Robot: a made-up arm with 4 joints.
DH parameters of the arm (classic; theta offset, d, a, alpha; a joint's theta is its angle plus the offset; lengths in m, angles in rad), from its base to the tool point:
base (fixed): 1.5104 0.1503 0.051 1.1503
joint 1: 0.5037 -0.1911 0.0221 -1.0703
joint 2: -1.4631 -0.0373 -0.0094 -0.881
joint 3: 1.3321 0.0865 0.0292 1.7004
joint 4: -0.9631 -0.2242 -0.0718 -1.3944
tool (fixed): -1.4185 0.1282 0 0
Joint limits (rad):
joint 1: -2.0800..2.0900
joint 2: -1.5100..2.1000
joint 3: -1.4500..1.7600
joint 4: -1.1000..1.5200
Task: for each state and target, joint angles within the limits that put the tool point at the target. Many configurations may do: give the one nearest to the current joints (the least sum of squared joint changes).
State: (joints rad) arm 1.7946 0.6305 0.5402 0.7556
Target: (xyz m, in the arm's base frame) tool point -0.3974 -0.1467 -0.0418
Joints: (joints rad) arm 1.9465 0.4808 -0.0483 0.0766
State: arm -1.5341 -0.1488 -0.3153 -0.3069
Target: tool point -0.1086 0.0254 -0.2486
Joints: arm -1.7050 -0.2235 -0.5571 -1.0495
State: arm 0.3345 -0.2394 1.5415 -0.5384
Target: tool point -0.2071 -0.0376 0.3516
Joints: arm 0.4366 -0.8240 1.7231 -0.0051
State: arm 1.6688 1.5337 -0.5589 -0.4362
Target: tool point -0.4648 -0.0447 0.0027
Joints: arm 1.7869 1.4783 -1.1276 -0.6066
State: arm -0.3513 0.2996 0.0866 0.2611
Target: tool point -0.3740 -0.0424 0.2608
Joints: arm 0.1495 0.4138 0.7311 0.6252
